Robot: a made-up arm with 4 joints. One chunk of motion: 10 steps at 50 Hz.
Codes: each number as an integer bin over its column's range. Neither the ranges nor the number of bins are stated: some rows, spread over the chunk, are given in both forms.
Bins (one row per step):
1: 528 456 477 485
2: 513 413 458 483
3: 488 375 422 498
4: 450 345 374 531
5: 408 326 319 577
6: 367 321 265 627
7: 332 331 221 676
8: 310 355 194 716
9: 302 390 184 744
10: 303 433 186 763
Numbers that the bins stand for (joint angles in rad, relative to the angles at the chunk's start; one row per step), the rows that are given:
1: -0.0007 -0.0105 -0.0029 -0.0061
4: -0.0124 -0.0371 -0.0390 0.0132
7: -0.0302 -0.0405 -0.0926 0.0742
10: -0.0345 -0.0160 -0.1048 0.1108
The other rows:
2: -0.0030 -0.0208 -0.0095 -0.0069
3: -0.0067 -0.0299 -0.0222 -0.0006
5: -0.0187 -0.0417 -0.0582 0.0326
6: -0.0249 -0.0429 -0.0772 0.0536
8: -0.0335 -0.0347 -0.1020 0.0910
9: -0.0347 -0.0263 -0.1055 0.1028

